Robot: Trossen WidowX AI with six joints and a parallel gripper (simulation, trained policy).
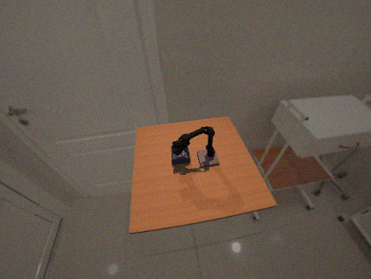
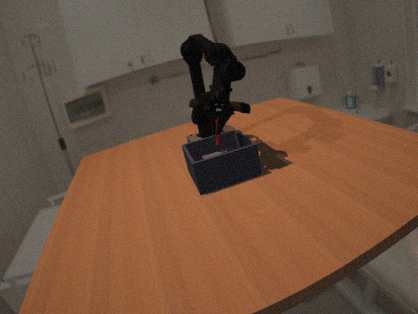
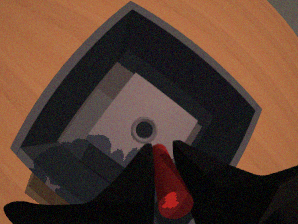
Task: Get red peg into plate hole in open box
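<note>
My gripper tip is now 10 mm to the right of the red peg and 10 mm past it. Also, from my gripper tip: dark blue box 100 mm below, 10 mm to the right, 10 mm ahead; then plate 80 mm below, 10 mm to the right, 10 mm ahead.
</note>
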